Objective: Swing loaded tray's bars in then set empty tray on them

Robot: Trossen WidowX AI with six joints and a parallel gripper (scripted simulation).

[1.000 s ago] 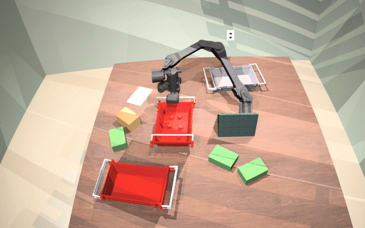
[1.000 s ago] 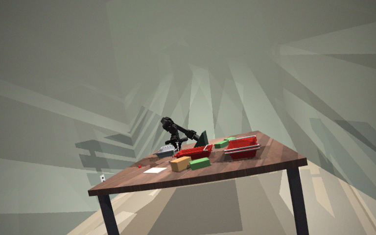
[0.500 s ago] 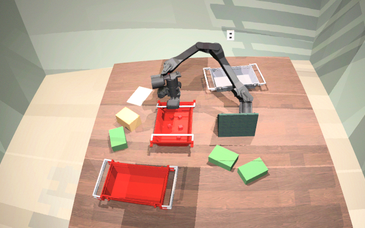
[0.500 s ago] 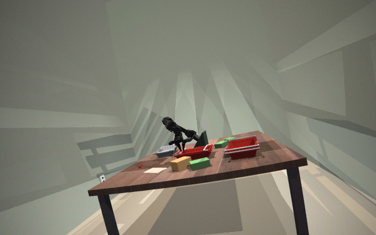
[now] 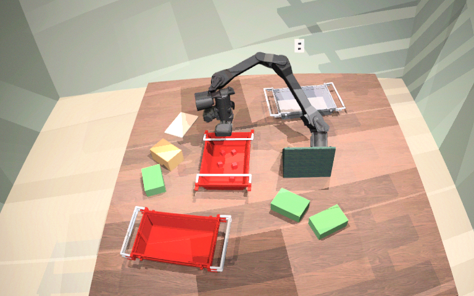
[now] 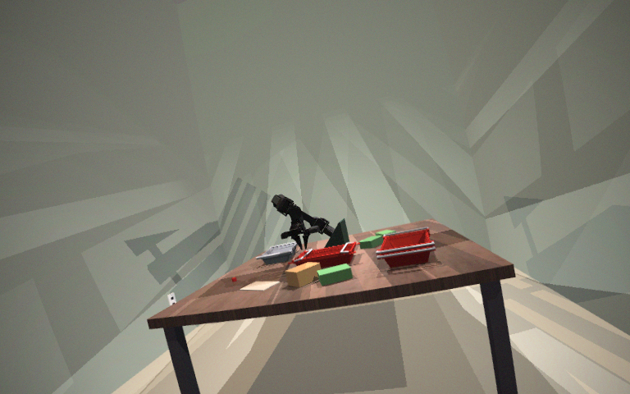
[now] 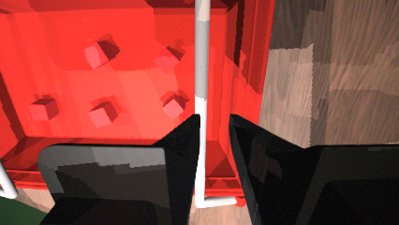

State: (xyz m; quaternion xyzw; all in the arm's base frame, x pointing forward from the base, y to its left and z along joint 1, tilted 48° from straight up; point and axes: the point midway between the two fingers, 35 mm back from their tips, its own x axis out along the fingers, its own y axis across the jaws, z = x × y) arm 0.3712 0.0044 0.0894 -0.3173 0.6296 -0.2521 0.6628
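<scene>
Right now my gripper tip is 32 cm past the grey tray, 29 cm to the left of it and 4 cm above it. The rest, counted from my gripper tip: white sheet (25 cm ahead, 14 cm to the right, 8 cm below); then red cube (10 cm ahead, 37 cm to the right, 8 cm below); then tan box (25 cm ahead, 8 cm to the left, 6 cm below).
</scene>
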